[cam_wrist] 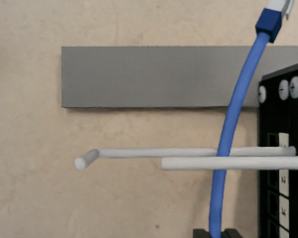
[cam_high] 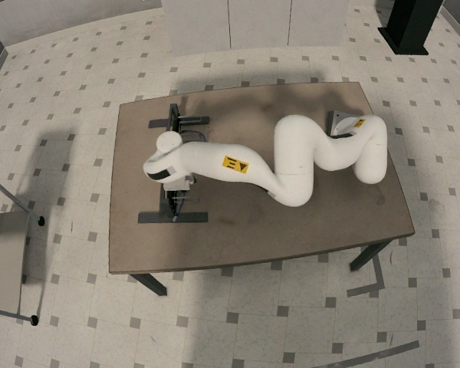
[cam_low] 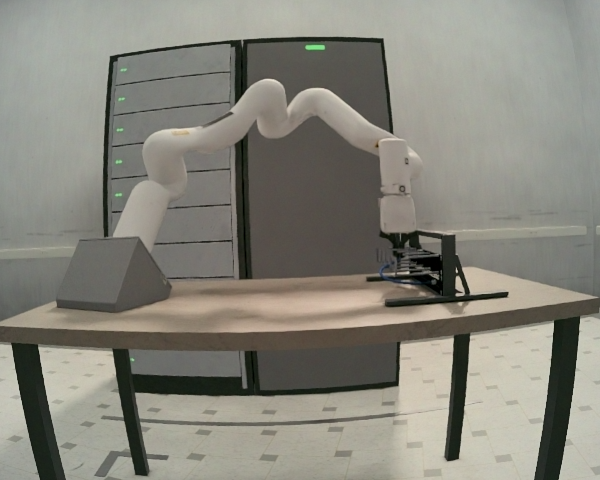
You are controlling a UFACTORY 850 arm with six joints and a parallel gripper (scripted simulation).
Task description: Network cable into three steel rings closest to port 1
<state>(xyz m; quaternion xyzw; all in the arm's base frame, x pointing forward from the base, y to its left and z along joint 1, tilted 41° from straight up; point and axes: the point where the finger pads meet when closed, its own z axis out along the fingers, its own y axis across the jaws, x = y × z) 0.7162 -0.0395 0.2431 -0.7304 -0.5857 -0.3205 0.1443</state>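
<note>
My gripper is now 5 cm short of the plug, 11 cm to the right of it and 2 cm above it. From my hand the other things lie so: black port rack (4 cm ahead, 16 cm to the right, 2 cm below).
</note>
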